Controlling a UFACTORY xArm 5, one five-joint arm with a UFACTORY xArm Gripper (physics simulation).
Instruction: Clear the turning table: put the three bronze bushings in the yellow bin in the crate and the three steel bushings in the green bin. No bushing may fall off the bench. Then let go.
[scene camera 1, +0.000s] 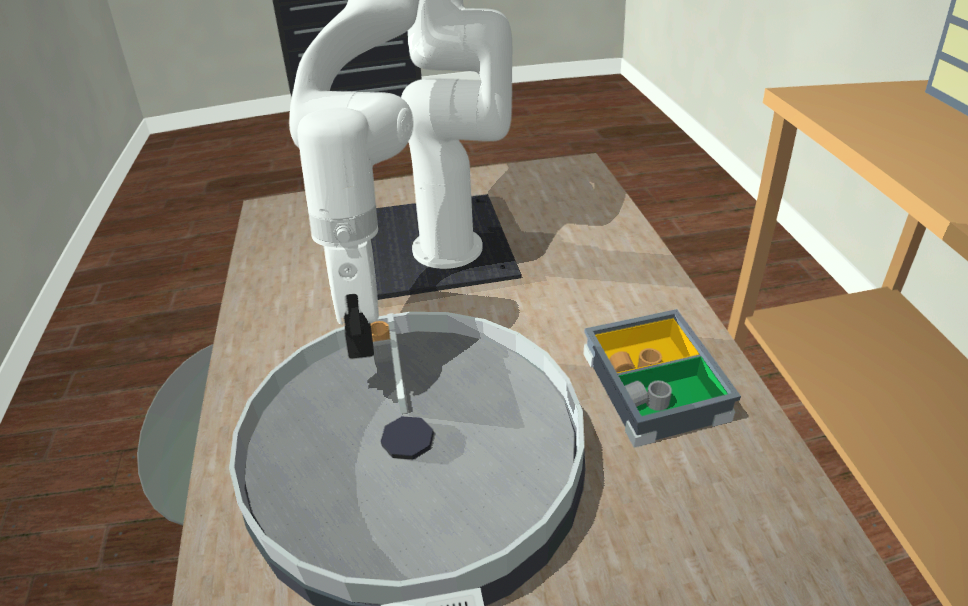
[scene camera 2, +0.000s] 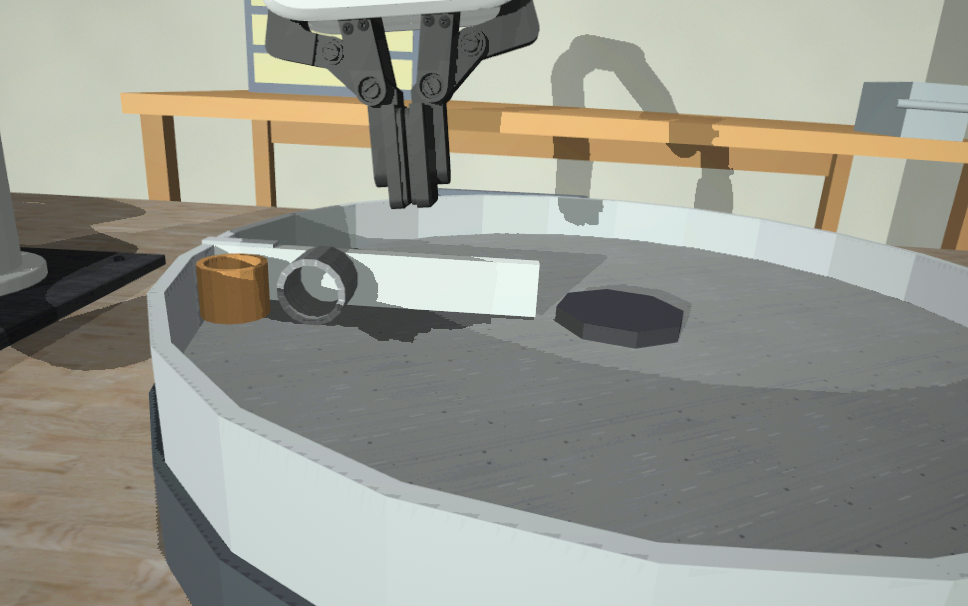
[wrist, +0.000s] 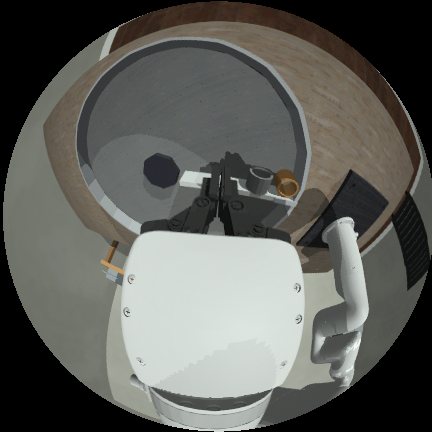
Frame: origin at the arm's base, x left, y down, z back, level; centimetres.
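Where they show: gripper, fingertip midpoint: (scene camera 1: 361, 354) (scene camera 2: 415, 204) (wrist: 219, 176); arm's base, origin of the base link: (scene camera 1: 447, 249) (wrist: 337, 229).
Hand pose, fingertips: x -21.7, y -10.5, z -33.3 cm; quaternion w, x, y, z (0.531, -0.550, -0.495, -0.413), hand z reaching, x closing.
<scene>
Each offset is from my fingertips to the top centre of the thing. "*": to the spot under its first point.
A bronze bushing @(dx +3.7, dy +3.6, dz +8.5 cm) (scene camera 1: 379, 330) (scene camera 2: 233, 296) (wrist: 284, 176) stands upright on the turning table @(dx +2.4, dy +5.4, dz -10.4 cm) (scene camera 1: 485, 514) (scene camera 2: 571, 428) (wrist: 175, 90), near its rim. A steel bushing @(dx +3.3, dy +3.0, dz +4.4 cm) (scene camera 2: 344, 272) (wrist: 259, 184) lies on its side close beside it, along the white bar; I cannot make it out in scene camera 1. My gripper (scene camera 1: 361, 354) (scene camera 2: 413, 205) (wrist: 219, 176) is shut and empty, above the bar and hubward of both bushings. Two bronze bushings @(dx +34.3, dy +7.7, dz -6.7 cm) (scene camera 1: 620, 360) are in the yellow bin (scene camera 1: 642, 335); two steel bushings @(dx +36.1, dy +8.3, dz -13.6 cm) (scene camera 1: 659, 403) are in the green bin (scene camera 1: 691, 378).
The white bar @(* dx +4.1, dy +3.3, dz -0.8 cm) (scene camera 1: 397, 368) (scene camera 2: 457, 285) (wrist: 194, 178) reaches from the rim towards the dark hub @(dx +2.4, dy +5.4, dz -10.4 cm) (scene camera 1: 407, 437) (scene camera 2: 621, 318) (wrist: 161, 170). A raised rim surrounds the table. The grey crate @(* dx +36.8, dy +10.0, dz -19.4 cm) (scene camera 1: 685, 425) stands on the bench to its right in scene camera 1. A wooden shelf table (scene camera 1: 857, 153) stands beyond.
</scene>
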